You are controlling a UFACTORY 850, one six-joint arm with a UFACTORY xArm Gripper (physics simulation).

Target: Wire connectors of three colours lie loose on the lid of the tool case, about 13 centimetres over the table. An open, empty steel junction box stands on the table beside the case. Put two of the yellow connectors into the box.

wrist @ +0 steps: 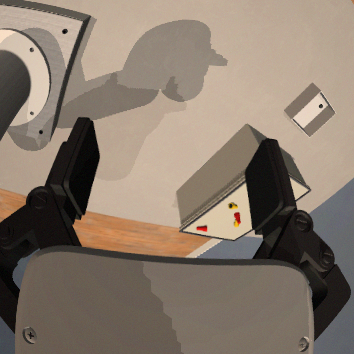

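Note:
The tool case stands right of centre in the wrist view, its pale lid partly hidden behind my right finger. On the lid lie a yellow connector, a red connector with another yellow connector close against it, and a red connector apart to the left. More of the lid may be hidden by the finger. The open steel junction box stands on the table beyond the case, at the right; no connector shows in it. My gripper is open and empty, high above the table.
The robot's metal base plate and its dark column are at the upper left. The arm's shadow falls on the pale round table. Wooden floor shows past the table's near edge.

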